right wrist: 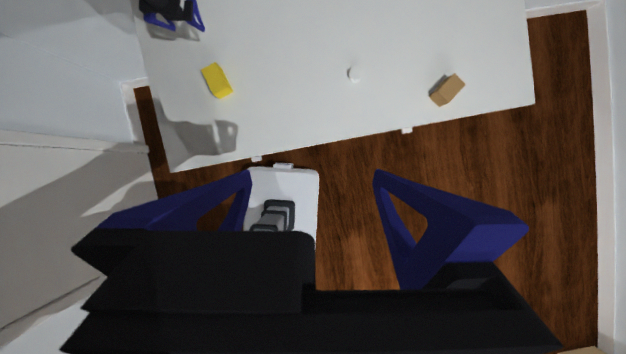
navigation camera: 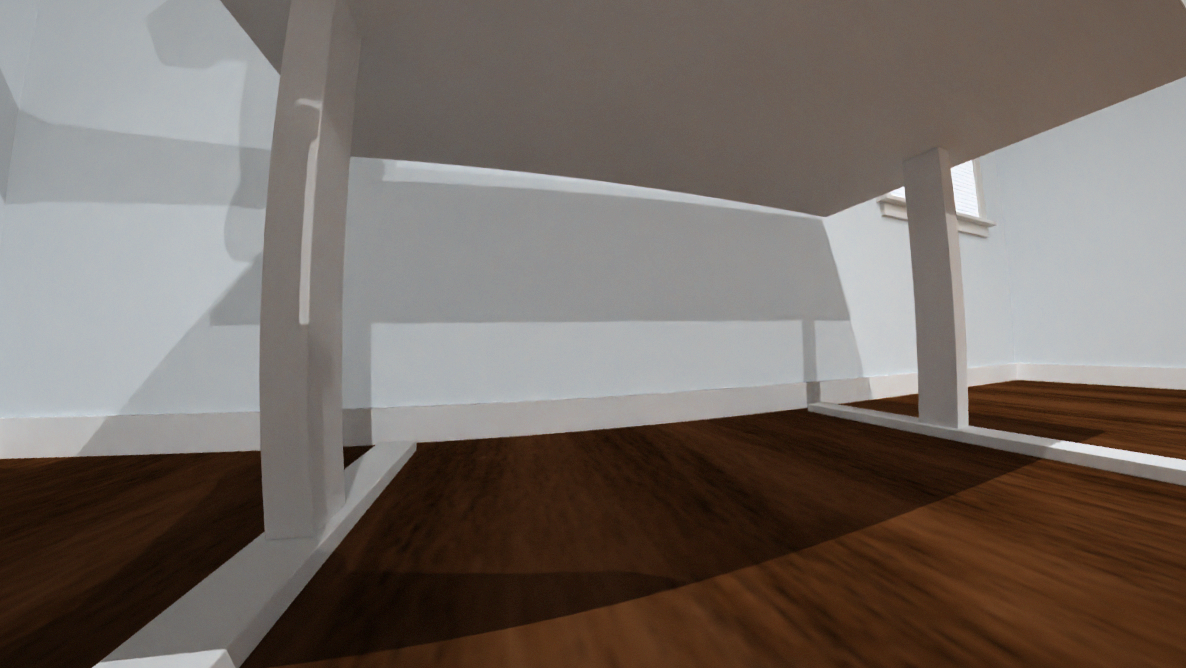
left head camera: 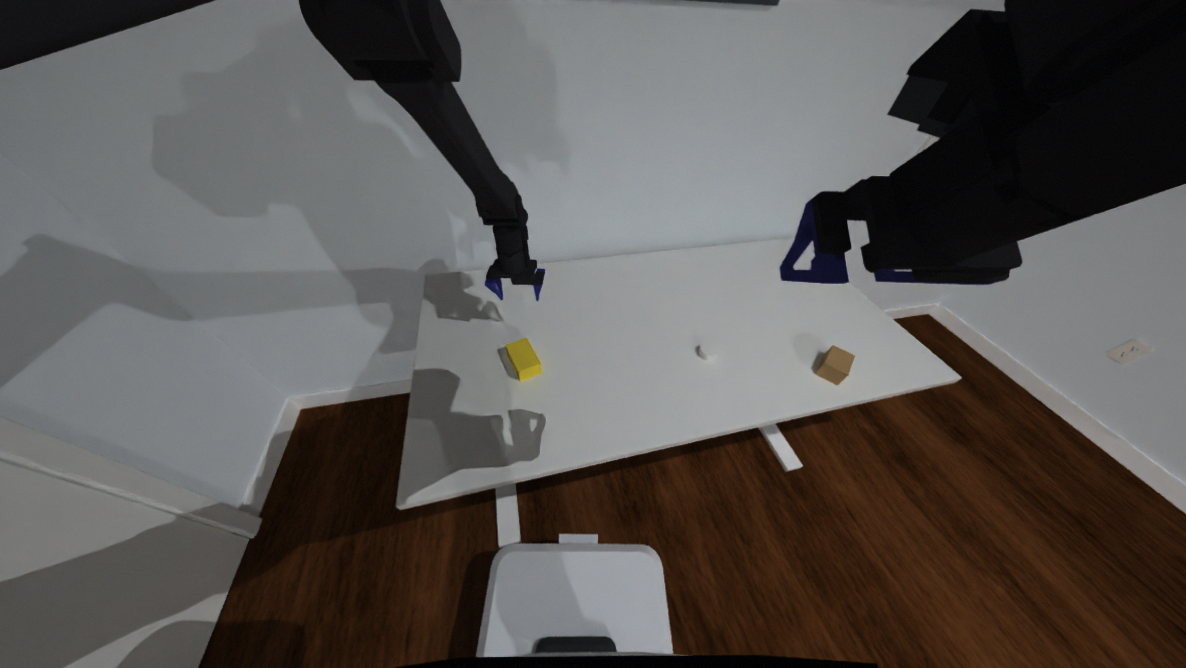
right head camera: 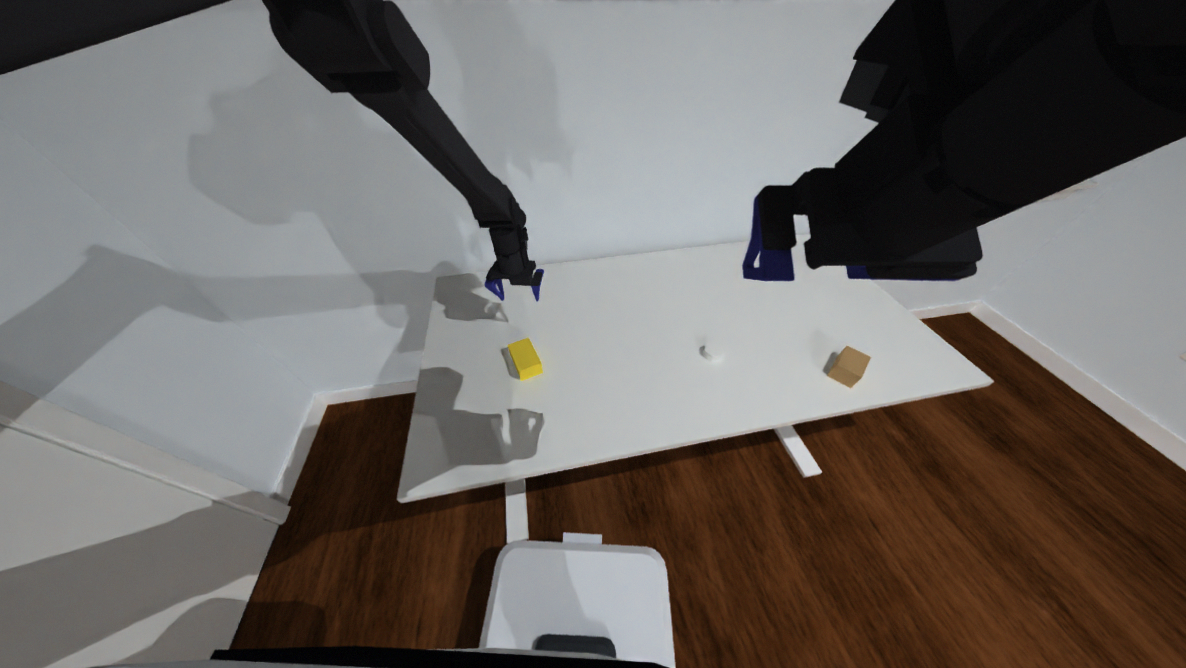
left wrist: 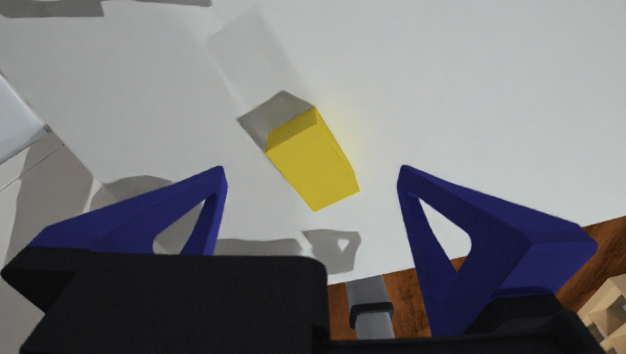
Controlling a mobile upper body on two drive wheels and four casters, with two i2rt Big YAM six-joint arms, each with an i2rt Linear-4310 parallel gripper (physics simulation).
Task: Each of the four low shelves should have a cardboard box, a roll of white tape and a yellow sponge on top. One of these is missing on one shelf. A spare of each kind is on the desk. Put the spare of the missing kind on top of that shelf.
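Places are measured from the left arm's base along level axes (x ahead, y left, z up), in millimetres.
Pixels of known places: left gripper, fingertip midpoint: [right wrist: 189,29] [left head camera: 519,299] [right head camera: 520,299] [left wrist: 312,175]; right gripper, fingertip midpoint: [right wrist: 312,176] [left head camera: 829,274] [right head camera: 796,271].
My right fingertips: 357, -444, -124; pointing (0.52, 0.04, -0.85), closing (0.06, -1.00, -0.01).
Behind a point stands the place of what it marks, as x, y, z.
A yellow sponge [left head camera: 522,358] {647, -58, -645} [right head camera: 524,358] {646, -61, -645} [left wrist: 312,167] {670, -53, -645} [right wrist: 217,80] {656, -69, -645} lies on the left part of the white desk [left head camera: 614,414] {513, -300, -690} [right head camera: 614,414] {514, -304, -690} [left wrist: 500,100] {722, -277, -690} [right wrist: 300,110] {575, -379, -690}. A small roll of white tape [left head camera: 706,351] {709, -574, -666} [right head camera: 712,354] {699, -577, -666} [right wrist: 354,74] {712, -579, -666} is near the desk's middle. A brown cardboard box [left head camera: 835,365] {652, -912, -640} [right head camera: 849,366] {654, -915, -640} [right wrist: 447,90] {663, -921, -640} is at its right. My left gripper [left head camera: 518,290] {748, -49, -525} [right head camera: 516,290] {748, -49, -525} [left wrist: 312,175] {748, -49, -525} is open and empty above the desk, with the sponge beyond and between its fingertips in the left wrist view. My right gripper [right wrist: 312,176] {357, -444, -124} is open and empty, high up. The low shelves cannot be made out.
The robot's white base [left head camera: 580,593] {196, -234, -1150} [right head camera: 582,593] {195, -235, -1150} [right wrist: 300,185] {213, -359, -1150} is close to the desk's front edge. Desk legs [navigation camera: 302,331] {665, 80, -1156} [navigation camera: 937,290] {980, -1078, -1061} stand on long floor feet. Walls run behind the desk and at both sides. A light wooden thing [left wrist: 607,312] {-1825, -3158, -1296} shows at the left wrist view's lower right.
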